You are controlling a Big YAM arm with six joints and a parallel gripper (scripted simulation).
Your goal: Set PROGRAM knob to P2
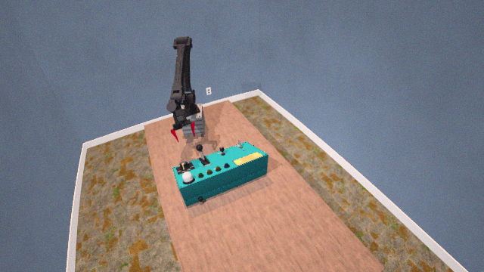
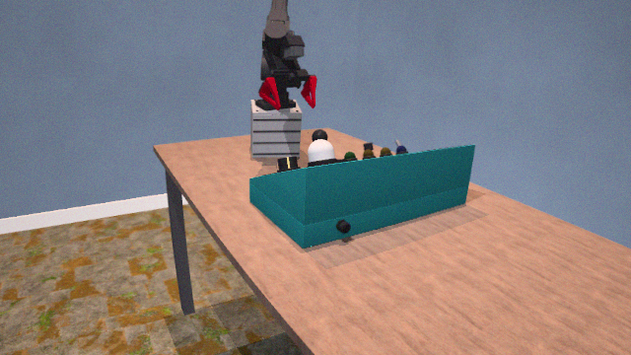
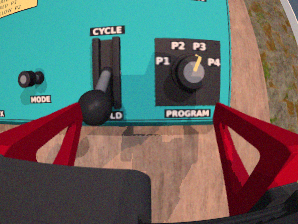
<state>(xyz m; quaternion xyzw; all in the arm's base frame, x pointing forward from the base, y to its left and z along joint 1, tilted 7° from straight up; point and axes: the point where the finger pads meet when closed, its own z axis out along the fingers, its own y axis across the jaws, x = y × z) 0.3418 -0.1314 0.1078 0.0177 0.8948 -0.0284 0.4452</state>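
The black-ball lever lies 6 cm ahead of my hand, 6 cm to the left of it and 11 cm below it. Round my hand: teal console 12 cm ahead, 11 cm to the left, 14 cm below; mode knob 8 cm ahead, 18 cm to the left, 11 cm below; toggle 9 cm ahead, 30 cm to the left, 12 cm below.
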